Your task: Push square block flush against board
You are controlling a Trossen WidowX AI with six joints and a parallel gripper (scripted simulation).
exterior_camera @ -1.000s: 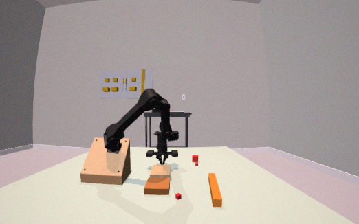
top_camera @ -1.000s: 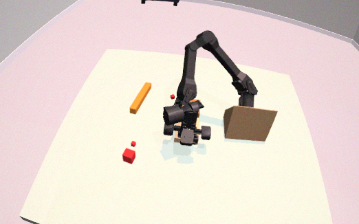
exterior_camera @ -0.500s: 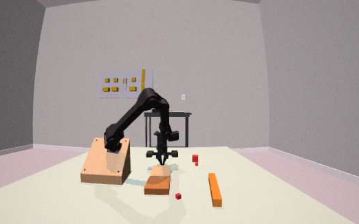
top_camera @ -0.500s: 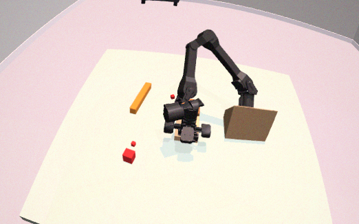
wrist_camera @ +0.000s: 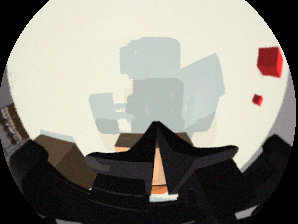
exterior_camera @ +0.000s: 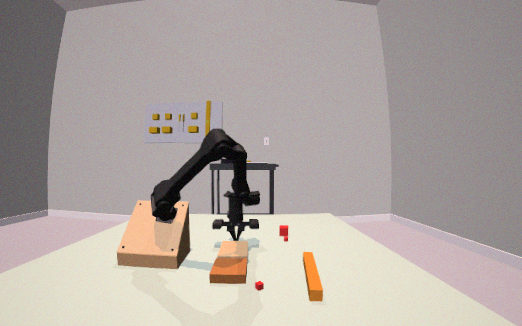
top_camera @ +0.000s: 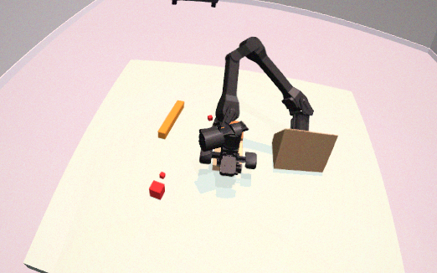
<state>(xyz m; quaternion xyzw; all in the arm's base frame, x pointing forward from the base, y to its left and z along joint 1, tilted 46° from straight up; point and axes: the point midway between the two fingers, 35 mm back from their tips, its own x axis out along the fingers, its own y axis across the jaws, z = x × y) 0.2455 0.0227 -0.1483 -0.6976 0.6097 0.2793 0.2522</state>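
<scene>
The cream board lies 90 mm to the right of my gripper tip, 10 mm ahead of it and 10 mm above it. The rest, counted from my gripper tip: square block (230 mm to the right, 10 mm ahead, 10 mm above).
</scene>
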